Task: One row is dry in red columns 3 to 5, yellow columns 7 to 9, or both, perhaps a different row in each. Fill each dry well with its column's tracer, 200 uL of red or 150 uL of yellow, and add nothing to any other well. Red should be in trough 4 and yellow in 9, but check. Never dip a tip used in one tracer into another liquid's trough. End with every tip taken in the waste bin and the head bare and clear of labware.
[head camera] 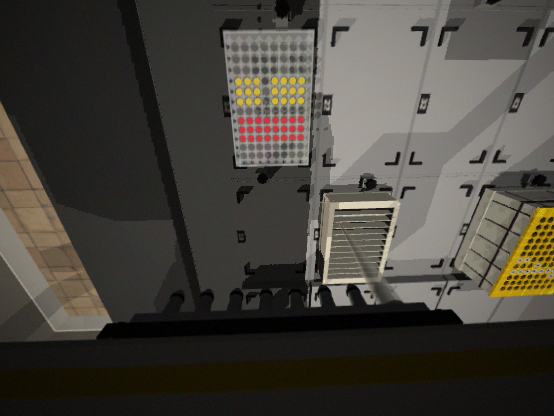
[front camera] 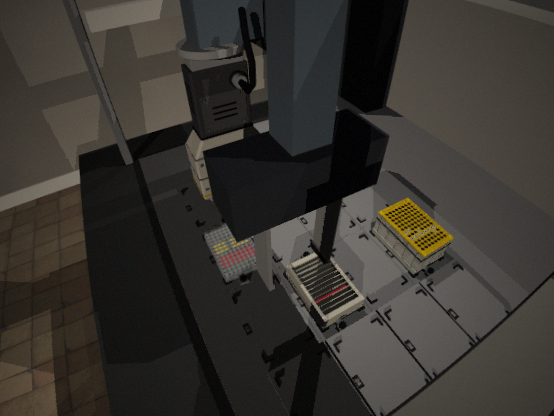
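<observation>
The well plate [front camera: 232, 255] [head camera: 270, 111] shows three red columns with all eight wells coloured. Its three yellow columns have an uncoloured gap at the fourth well from the left in the head view. The trough rack [front camera: 295, 281] [head camera: 327, 250] shows a red line in one trough in the front view; yellow liquid does not show. The pipetting head [front camera: 260, 187] [head camera: 280, 320] carries one long tip [head camera: 357, 252] on its rightmost channel in the head view, overlapping the trough rack; the other channels look bare. The parked plate gripper [front camera: 298, 273] is open, its two fingers apart with nothing held.
A yellow tip rack [front camera: 415, 227] [head camera: 532, 255] stands on a pale base to the right, with whitish spots across some rows. A dark grey device [front camera: 217, 102] stands on beige stacked units [front camera: 199, 167] at the back left. The waste bin cannot be made out.
</observation>
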